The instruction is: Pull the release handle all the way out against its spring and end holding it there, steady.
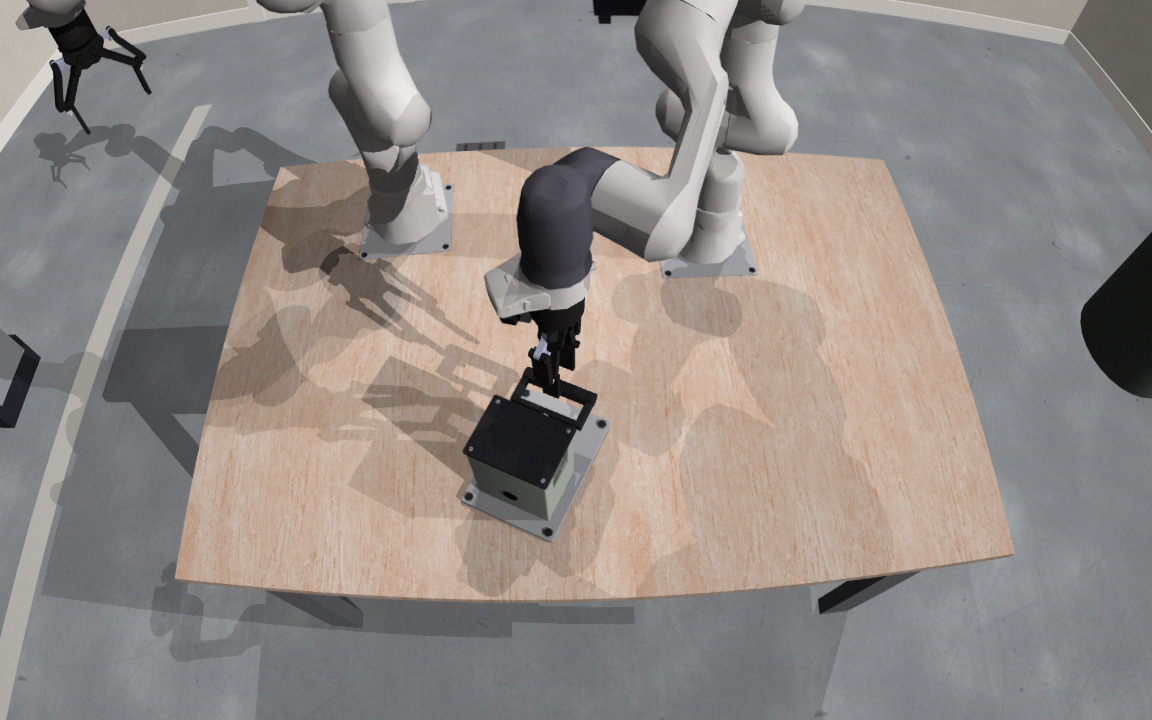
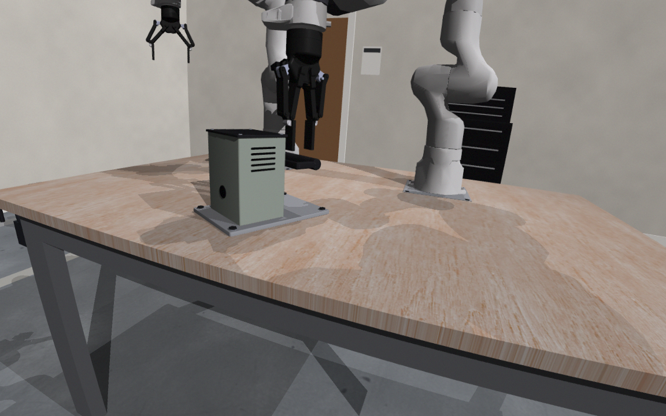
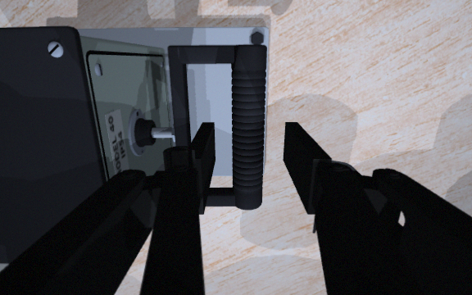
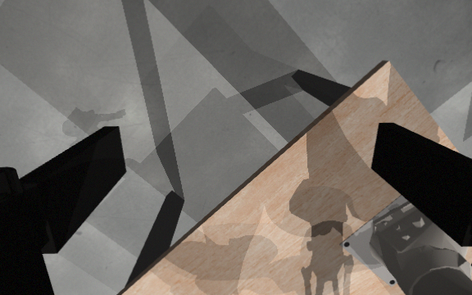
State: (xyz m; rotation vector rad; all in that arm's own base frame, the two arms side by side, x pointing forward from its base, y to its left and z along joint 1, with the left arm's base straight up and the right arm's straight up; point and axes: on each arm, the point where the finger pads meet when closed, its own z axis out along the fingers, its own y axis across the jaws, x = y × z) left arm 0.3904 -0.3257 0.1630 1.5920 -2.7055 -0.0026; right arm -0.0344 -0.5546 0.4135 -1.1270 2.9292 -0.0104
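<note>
Right now my left hand is 50 mm short of the release handle, 20 mm to the left of it and 60 mm above it.
</note>
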